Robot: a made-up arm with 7 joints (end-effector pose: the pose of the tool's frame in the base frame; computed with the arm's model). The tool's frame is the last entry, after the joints.
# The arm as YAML. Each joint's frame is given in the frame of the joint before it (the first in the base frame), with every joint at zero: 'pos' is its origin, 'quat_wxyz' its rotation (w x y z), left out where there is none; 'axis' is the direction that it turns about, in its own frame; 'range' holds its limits. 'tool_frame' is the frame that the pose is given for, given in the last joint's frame.
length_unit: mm
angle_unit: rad
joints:
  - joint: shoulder
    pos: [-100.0, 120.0, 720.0]
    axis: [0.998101, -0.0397, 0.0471]
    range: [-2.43, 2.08]
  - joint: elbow
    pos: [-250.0, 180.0, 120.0]
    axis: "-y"
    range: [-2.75, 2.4]
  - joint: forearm
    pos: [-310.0, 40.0, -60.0]
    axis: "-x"
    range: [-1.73, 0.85]
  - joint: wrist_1
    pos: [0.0, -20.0, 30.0]
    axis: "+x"
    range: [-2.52, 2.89]
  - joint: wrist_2
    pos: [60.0, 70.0, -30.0]
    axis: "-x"
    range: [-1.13, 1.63]
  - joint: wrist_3
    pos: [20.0, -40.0, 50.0]
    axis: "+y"
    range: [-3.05, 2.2]
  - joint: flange
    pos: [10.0, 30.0, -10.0]
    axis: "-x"
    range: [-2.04, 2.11]
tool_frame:
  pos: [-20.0, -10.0, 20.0]
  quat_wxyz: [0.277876, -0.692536, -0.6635, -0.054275]
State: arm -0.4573 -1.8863 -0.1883 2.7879 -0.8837 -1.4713 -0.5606
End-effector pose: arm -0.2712 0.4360 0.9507 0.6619 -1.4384 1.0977
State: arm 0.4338 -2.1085 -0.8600 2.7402 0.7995 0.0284 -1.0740
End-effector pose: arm -0.3283 0.0694 1.1147 -0.7343 2.2614 -1.7492
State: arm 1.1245 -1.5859 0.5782 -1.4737 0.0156 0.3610 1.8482
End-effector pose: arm -0.4672 -0.1289 1.0325 -0.2192 1.0142 -0.6631
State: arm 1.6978 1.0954 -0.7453 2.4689 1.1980 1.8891 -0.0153
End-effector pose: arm -0.3946 0.2149 0.7764 1.3744 -2.4287 -1.2573
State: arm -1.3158 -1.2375 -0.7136 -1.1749 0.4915 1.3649 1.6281
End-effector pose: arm -0.4755 0.5259 0.5211 0.7007 1.1381 2.1860
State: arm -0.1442 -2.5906 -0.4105 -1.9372 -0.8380 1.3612 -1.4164
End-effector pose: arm -0.1607 0.3348 0.9836 -1.0994 1.7470 2.0079
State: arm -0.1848 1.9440 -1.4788 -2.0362 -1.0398 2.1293 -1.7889
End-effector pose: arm -0.1768 0.2784 0.6140 -0.7173 -0.9160 -0.6144
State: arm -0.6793 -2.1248 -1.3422 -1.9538 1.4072 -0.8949 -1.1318
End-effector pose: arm -0.3160 0.5786 0.8475 -0.3251 -0.5133 1.3140
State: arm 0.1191 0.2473 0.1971 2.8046 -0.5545 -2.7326 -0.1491
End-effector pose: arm -0.5679 0.2938 0.8012 -1.4572 1.9998 -1.3623
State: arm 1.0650 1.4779 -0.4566 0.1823 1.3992 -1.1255 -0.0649
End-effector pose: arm -0.4108 0.3535 0.8874 1.4091 0.3368 1.3948
